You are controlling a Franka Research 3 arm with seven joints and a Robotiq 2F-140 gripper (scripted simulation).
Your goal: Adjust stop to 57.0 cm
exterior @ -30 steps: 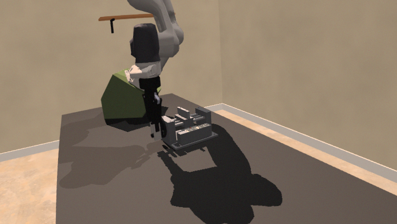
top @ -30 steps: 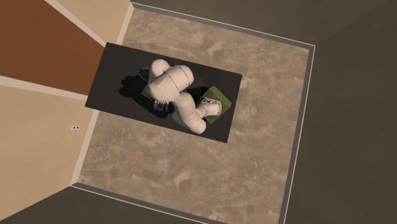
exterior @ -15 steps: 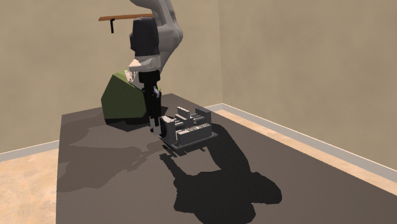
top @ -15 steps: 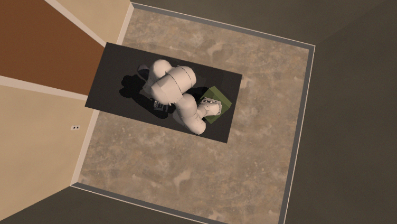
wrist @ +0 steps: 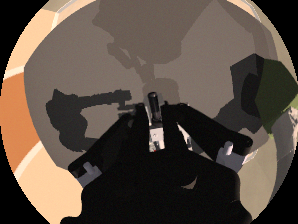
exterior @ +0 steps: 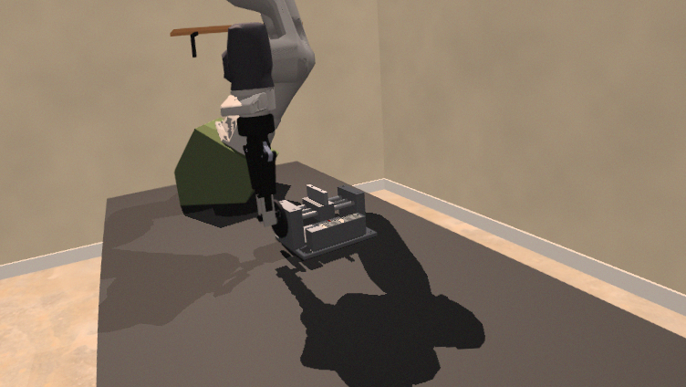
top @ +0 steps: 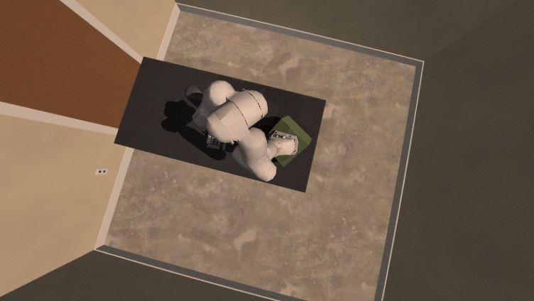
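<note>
Right now the handwheel is 2 cm to the left of my hand, 2 cm below it and 1 cm behind it. The rest, counted from my hand: grey stop fixture 14 cm to the left, 2 cm below, 1 cm behind.
</note>
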